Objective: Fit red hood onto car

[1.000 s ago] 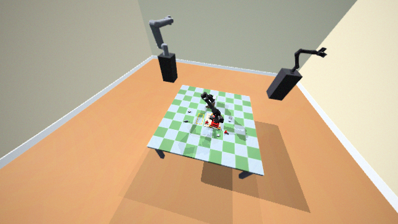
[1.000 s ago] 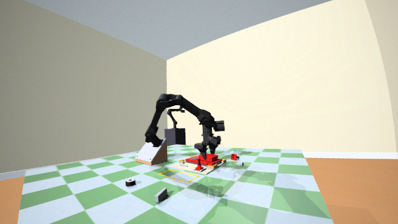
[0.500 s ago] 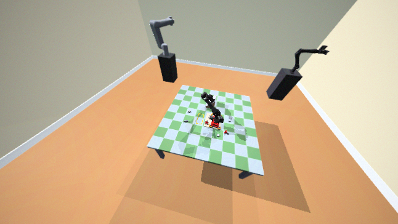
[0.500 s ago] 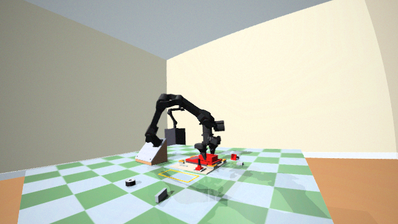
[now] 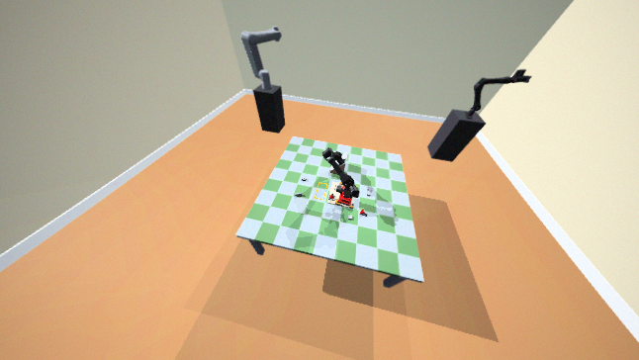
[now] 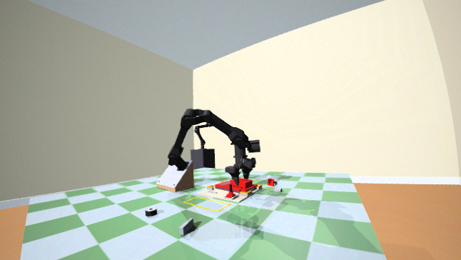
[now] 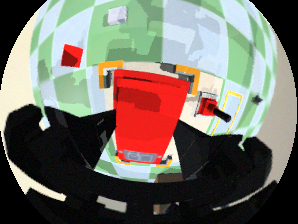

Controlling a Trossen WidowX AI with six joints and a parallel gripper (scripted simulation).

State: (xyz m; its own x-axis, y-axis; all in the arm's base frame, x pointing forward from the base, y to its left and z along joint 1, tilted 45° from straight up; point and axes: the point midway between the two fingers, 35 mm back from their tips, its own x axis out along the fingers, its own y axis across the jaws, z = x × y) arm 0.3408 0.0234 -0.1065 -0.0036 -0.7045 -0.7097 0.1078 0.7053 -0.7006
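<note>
Now: gripper tip 10 mm below the red hood. The rest, counted from my gripper tip: grey engine block (10 mm to the left, 10 mm below); black wheel (410 mm to the right, 140 mm behind, 20 mm below); beige jig (40 mm behind, 20 mm to the right, 20 mm below).
</note>
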